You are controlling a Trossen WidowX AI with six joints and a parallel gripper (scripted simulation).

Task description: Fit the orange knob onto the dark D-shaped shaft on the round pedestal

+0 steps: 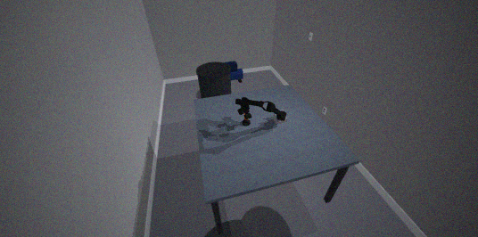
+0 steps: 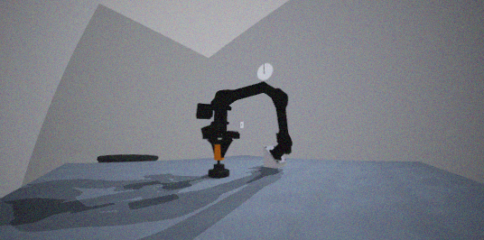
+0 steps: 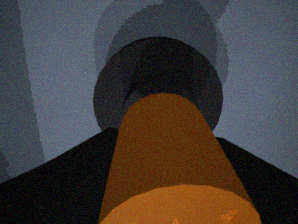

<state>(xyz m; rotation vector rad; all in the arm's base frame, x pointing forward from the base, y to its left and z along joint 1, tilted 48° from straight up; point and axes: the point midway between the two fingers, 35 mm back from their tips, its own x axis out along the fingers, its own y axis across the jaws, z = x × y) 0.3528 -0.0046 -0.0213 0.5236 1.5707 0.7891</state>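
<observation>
Now: gripper tip 2 cm below the orange knob. The rest, counted from my gripper tip: dark round pedestal: 4 cm below.
</observation>
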